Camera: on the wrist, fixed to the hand. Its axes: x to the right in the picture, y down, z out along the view.
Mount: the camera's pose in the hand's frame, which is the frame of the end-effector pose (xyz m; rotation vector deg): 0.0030 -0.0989 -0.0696 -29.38 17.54 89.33
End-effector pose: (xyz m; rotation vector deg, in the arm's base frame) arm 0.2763 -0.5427 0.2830 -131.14 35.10 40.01
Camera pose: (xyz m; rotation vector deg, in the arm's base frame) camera 0.3582 -0.5256 0.3704 86.18 -119.95 -54.88
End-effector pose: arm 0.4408 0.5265 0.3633 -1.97 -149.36 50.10
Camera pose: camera 0.4735 0.4873 0.4730 -129.78 -116.04 22.98
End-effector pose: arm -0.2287 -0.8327 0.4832 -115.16 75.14 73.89
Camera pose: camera -0.1092 -0.8388 0.5008 38.76 -106.54 -66.85
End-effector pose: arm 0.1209 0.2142 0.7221 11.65 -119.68 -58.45
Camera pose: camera 0.1502 0.1055 0.6778 -71.06 -59.75 -22.48
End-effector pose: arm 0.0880 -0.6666 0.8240 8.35 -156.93 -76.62
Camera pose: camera 0.0981 -0.7819 0.7887 -75.86 -74.44 -64.75
